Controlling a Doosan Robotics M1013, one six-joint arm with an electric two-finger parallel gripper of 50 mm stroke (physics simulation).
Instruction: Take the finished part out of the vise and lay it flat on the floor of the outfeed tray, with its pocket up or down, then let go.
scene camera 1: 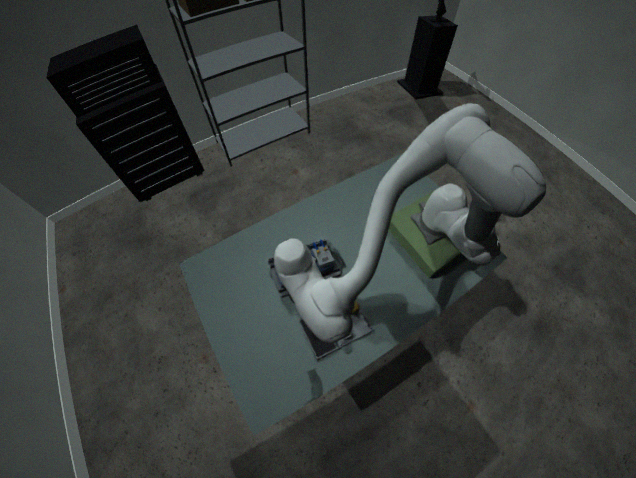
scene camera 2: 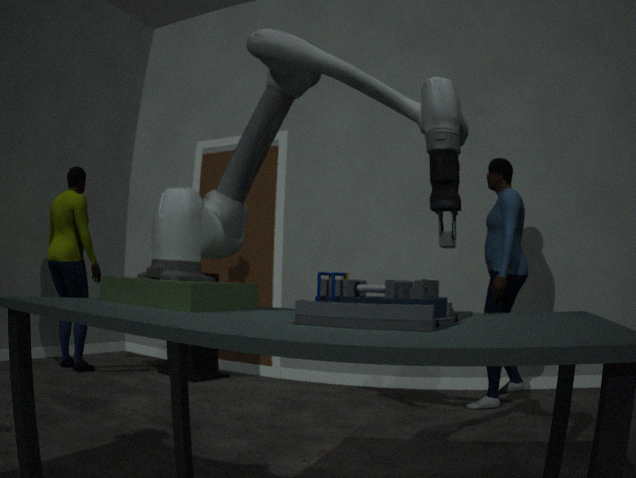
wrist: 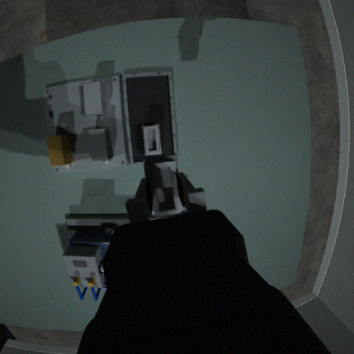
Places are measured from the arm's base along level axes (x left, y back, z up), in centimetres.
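Pixels of known places: gripper, between the fingertips: (scene camera 2: 447, 238); arm's base, origin of its link: (scene camera 1: 433, 224) (scene camera 2: 175, 280).
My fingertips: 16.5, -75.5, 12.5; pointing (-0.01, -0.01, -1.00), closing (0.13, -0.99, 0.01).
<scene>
For each thing: its top centre in the pictures, then the offset to it from my fingertips, as dx, dy, dz.
- grey block-shaped part, centre of its top: (scene camera 2: 447, 232) -0.1, +0.0, +1.3
- vise, centre of its top: (scene camera 2: 381, 278) (scene camera 1: 303, 260) -22.2, +7.5, -10.2
My gripper (scene camera 2: 447, 228) (wrist: 163, 185) is shut on a grey block-shaped part (scene camera 2: 447, 240) (wrist: 165, 182), the finished part by its look, which hangs high above the table with a recess showing in the wrist view. The outfeed tray (wrist: 145, 95) has a dark floor and light rim, and lies beyond the held part in the wrist view. Another grey part (wrist: 152, 139) lies in its near end with its pocket up. The vise (scene camera 1: 324, 258) (scene camera 2: 406, 289) (wrist: 82, 261) has a blue body, yellow fittings and blue loops; my arm and gripper hide part of it.
A light plate (wrist: 111, 120) beside the tray bears grey blocks and a yellow block (wrist: 59, 150). The arm stands on a green base (scene camera 1: 421, 251) (scene camera 2: 154, 292). Two people, one in yellow (scene camera 2: 69, 226) and one in blue (scene camera 2: 506, 231), stand behind the table.
</scene>
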